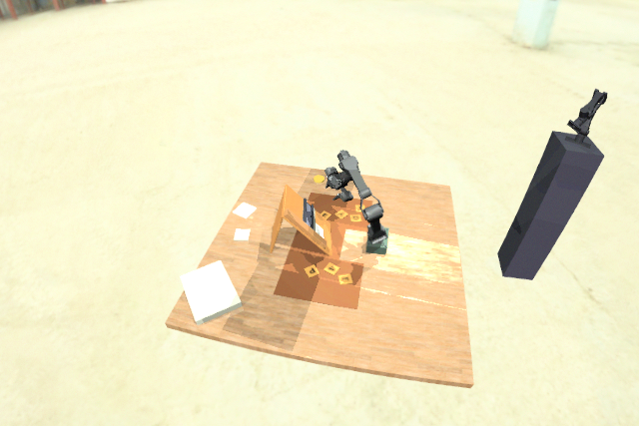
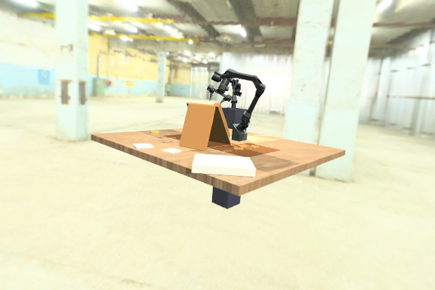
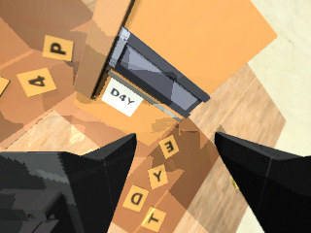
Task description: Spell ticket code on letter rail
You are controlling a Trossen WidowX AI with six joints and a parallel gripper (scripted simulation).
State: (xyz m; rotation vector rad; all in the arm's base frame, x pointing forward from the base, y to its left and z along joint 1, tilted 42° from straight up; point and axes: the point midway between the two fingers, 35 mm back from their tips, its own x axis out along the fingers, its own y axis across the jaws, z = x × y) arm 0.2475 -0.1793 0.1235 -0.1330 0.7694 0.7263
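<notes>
Right now the yellow letter tile is 13 cm behind my gripper tip, 15 cm to the right of it and 27 cm below it. From my gripper tip the other things lie so: yellow disc 15 cm ahead, 48 cm to the right, 27 cm below; then white ticket 4 cm ahead, 7 cm to the left, 20 cm below; then brown mat 5 cm behind, 5 cm to the left, 28 cm below.
</notes>
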